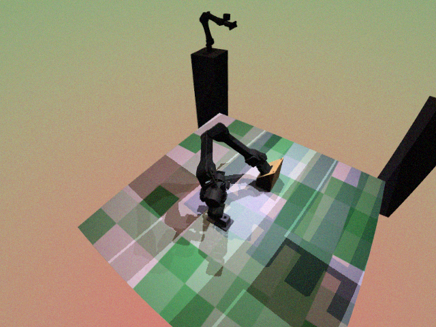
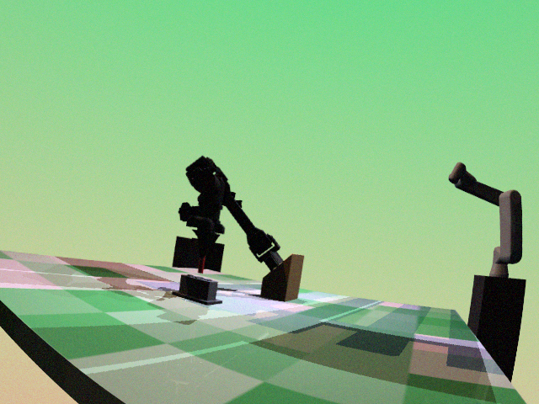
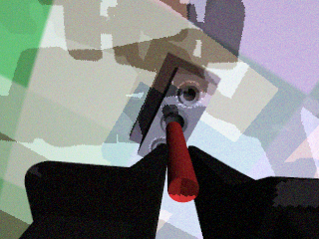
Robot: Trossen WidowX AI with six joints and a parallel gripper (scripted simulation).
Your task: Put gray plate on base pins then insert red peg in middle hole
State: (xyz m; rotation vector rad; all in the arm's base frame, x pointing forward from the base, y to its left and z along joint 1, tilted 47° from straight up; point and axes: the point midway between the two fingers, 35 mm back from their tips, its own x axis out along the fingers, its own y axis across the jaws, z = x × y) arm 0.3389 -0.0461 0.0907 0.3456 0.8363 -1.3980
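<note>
Now: gripper tip 70 mm above the gray plate. The rest, counted from my gripper tip: red peg (right at my gripper tip).
</note>
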